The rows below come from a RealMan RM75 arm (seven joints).
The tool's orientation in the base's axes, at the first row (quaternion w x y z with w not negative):
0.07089, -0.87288, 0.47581, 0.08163
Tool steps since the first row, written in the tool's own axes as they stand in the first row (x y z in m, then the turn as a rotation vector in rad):
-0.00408, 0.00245, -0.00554, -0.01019, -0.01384, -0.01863
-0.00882, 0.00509, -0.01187, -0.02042, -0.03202, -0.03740
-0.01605, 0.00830, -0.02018, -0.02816, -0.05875, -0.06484
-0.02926, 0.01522, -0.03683, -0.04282, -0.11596, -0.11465
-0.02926, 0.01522, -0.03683, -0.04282, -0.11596, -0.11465
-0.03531, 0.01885, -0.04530, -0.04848, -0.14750, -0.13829
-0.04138, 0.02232, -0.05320, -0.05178, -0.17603, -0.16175
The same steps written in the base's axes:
-0.00383, 0.00091, 0.00615, 0.00761, 0.01203, 0.02097
-0.00810, 0.00210, 0.01321, 0.01887, 0.02639, 0.04229
-0.01404, 0.00462, 0.02270, 0.03931, 0.04156, 0.07194
-0.02568, 0.00837, 0.04141, 0.08341, 0.07427, 0.12630
-0.02568, 0.00837, 0.04141, 0.08341, 0.07427, 0.12630
-0.03133, 0.00967, 0.05079, 0.10872, 0.09108, 0.15203
-0.03690, 0.01119, 0.05962, 0.13275, 0.10439, 0.17695

